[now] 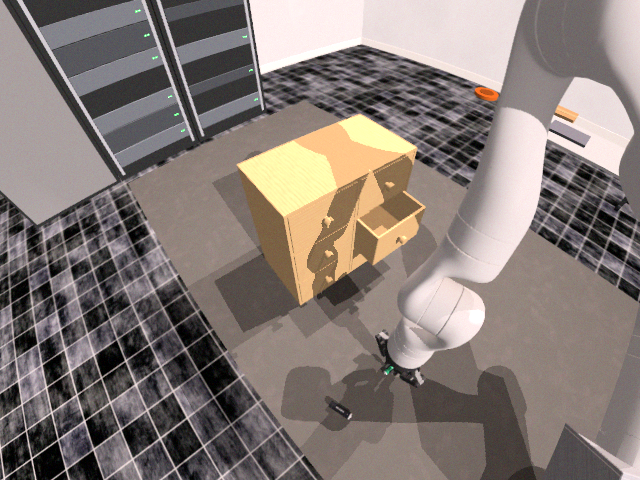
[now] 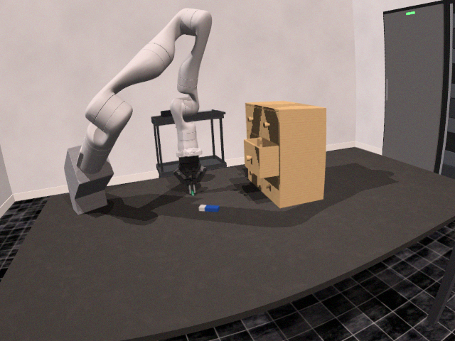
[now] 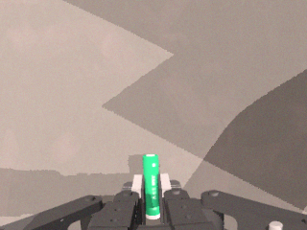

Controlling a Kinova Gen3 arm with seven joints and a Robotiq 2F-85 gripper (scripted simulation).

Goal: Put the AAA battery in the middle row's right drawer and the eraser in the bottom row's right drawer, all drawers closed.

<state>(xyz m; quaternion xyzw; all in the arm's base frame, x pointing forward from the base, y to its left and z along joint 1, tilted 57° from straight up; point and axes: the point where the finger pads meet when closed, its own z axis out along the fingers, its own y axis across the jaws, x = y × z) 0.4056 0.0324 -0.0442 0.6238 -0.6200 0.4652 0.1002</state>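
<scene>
The white eraser lies 17 cm to the right of my hand and 2 cm below it. Round my hand: green AAA battery 2 cm below; dark AAA battery 14 cm to the left, 3 cm ahead, 1 cm below.
</scene>
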